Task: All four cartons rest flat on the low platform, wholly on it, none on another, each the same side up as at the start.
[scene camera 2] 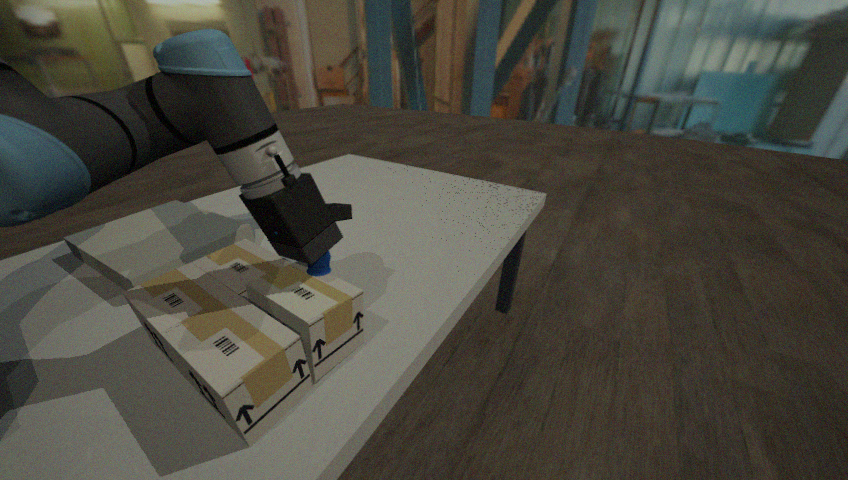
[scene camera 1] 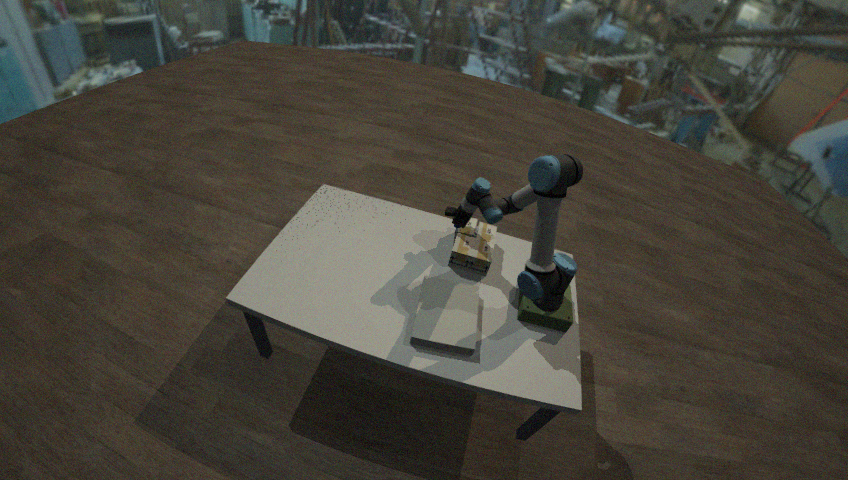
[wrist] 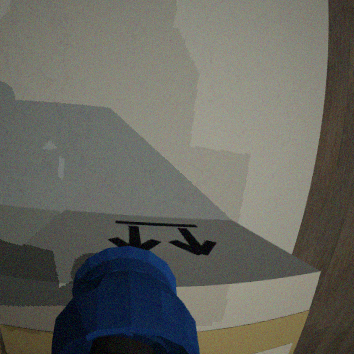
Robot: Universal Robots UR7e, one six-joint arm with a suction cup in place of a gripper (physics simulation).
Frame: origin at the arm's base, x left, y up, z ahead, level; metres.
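Seen in the pictures: hand at its tool point: [scene camera 2: 325, 270] [scene camera 1: 456, 225] [wrist: 139, 271]; arm's base at its link origin: [scene camera 1: 545, 298].
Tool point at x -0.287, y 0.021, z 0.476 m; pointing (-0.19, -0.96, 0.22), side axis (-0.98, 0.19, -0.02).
Pixels of each thing's top centre, then the offset from my tool point to it. Level surfaces: height alone.
- white table at its surface level: dy -0.091 m
- low platform at its top centre: [scene camera 2: 157, 230] [scene camera 1: 448, 310] dx +0.484, dy -0.043, dz -0.077 m
- right-hand carton at its top centre: [scene camera 2: 300, 285] [scene camera 1: 468, 224] dx -0.016, dy +0.014, dz -0.055 m
Four taped cartons [scene camera 1: 473, 245] stand packed together on the white table [scene camera 1: 331, 262] [scene camera 2: 427, 203] [wrist: 246, 88], none of them on the low platform [scene camera 1: 444, 325] [scene camera 2: 111, 238]. The blue suction cup [scene camera 1: 459, 225] [scene camera 2: 319, 265] [wrist: 126, 298] presses on the far edge of the top of the right-hand carton [scene camera 2: 314, 298] [wrist: 211, 260]. This carton sits a little askew from its neighbour [scene camera 2: 227, 349], and its grey side face shows between them. Arrows on the carton sides point up. The wrist view shows the cup over the carton's far edge, above the arrow marks.
The low grey platform lies flat on the table beside the cartons, toward the robot's base [scene camera 1: 546, 313]. The arm's elbow and forearm [scene camera 2: 175, 107] reach over the platform and cartons. The table edge is close to the right-hand carton.
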